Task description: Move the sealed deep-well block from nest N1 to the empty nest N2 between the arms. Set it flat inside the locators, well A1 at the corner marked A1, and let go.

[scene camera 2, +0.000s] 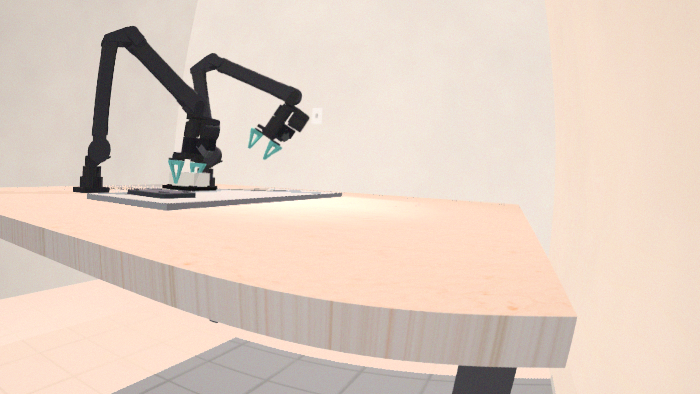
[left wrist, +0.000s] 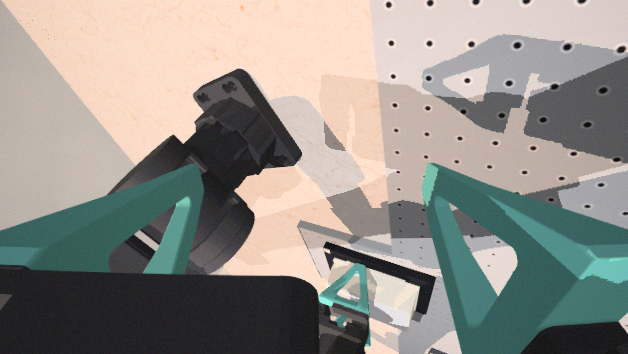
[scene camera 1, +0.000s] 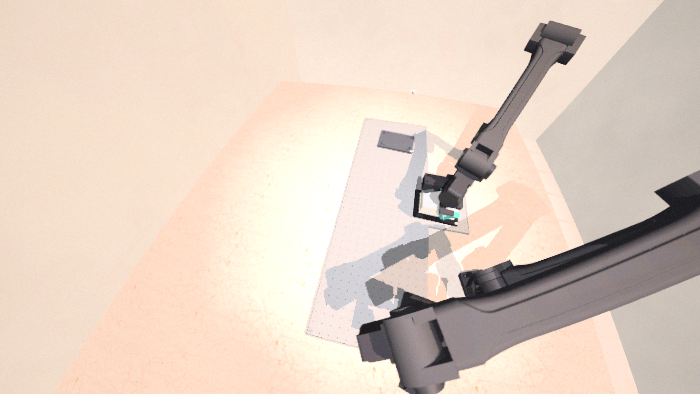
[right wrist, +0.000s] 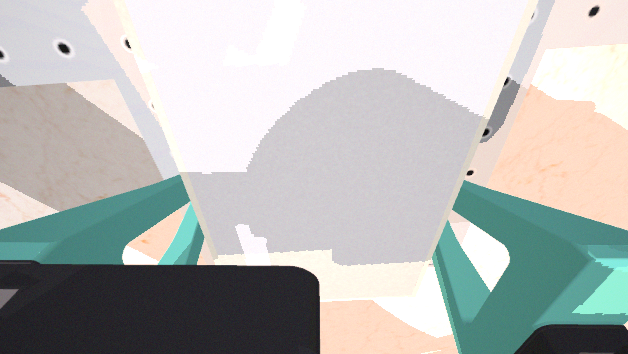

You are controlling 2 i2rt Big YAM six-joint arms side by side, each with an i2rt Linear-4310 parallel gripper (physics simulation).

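Where they show: left gripper, fingertip midpoint: [scene camera 2: 256, 153] [left wrist: 312, 176]; right gripper, fingertip midpoint: [left wrist: 362, 279] [scene camera 1: 442, 207] [right wrist: 315, 177]; left arm's base at its link origin: [left wrist: 251, 121] [scene camera 1: 476, 291]; right arm's base at its link origin: [scene camera 2: 91, 191].
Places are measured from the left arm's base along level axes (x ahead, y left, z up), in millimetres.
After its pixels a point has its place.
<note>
The pale sealed block [scene camera 1: 429, 202] @[x 86, y -297, z 67 mm] [scene camera 2: 200, 179] @[x 98, y -330, z 47 mm] [left wrist: 395, 300] @[x 94, y -276, z 56 mm] [right wrist: 350, 210] @[x 35, y -306, z 67 mm] sits in a black-framed nest [scene camera 1: 416, 205] @[x 116, y -313, z 25 mm] [left wrist: 380, 262] @[x 69, y -247, z 19 mm]; the nest's label and well A1 cannot be read. My right gripper [scene camera 2: 186, 176] @[x 23, y -291, z 29 mm] [right wrist: 315, 177] @[x 23, y -291, z 29 mm] is open around the block, one finger on each side, with the fingertips lower than its top face. In scene camera 1 the wrist covers part of the block. My left gripper [scene camera 2: 258, 152] @[x 200, y 39, z 140 mm] [left wrist: 312, 176] @[x 200, y 39, z 140 mm] is open and empty, high above the board; its fingers are hidden in scene camera 1. I cannot tell which nest is N2.
A low dark grey plate [scene camera 1: 396, 141] @[x 103, y -663, z 25 mm] [scene camera 2: 161, 193] @[x 143, y -753, z 24 mm] lies at the far end of the perforated board [scene camera 1: 345, 210] @[x 378, y -330, z 12 mm] [left wrist: 410, 22] @[x 212, y 46, z 13 mm] in scene camera 1. The left arm [scene camera 1: 575, 285] @[x 189, y 18, z 452 mm] crosses the lower right of that view. The right arm's base [left wrist: 247, 117] @[x 37, y 19, z 28 mm] shows in the left wrist view.
</note>
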